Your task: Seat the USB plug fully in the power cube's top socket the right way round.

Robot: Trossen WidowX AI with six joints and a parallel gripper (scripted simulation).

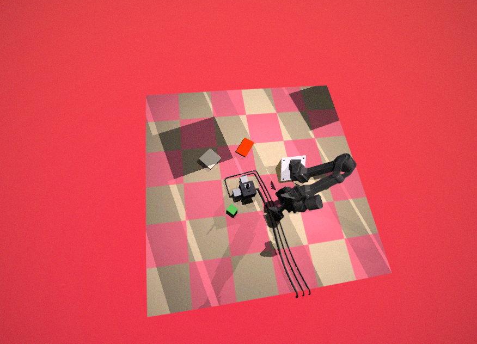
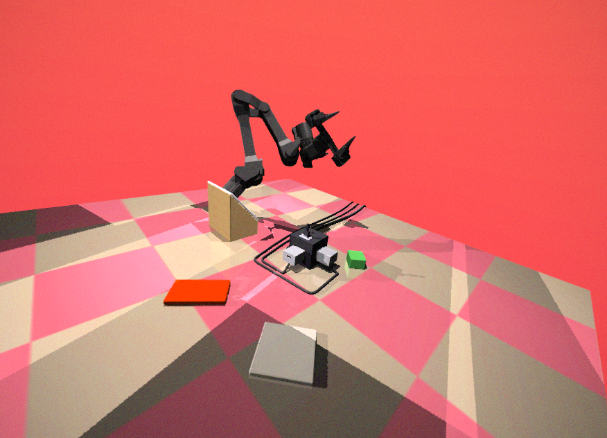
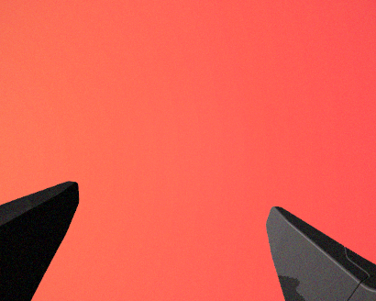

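Right now my gripper tip is 60 mm short of the dark USB plug, 170 mm to the left of it and 280 mm above it. From my gripper tip the other things lie so: metal-framed socket: 60 mm ahead, 170 mm to the right, 300 mm below; then orange plate: 40 mm ahead, 450 mm to the right, 360 mm below; then green block: 150 mm ahead, 50 mm to the right, 350 mm below.
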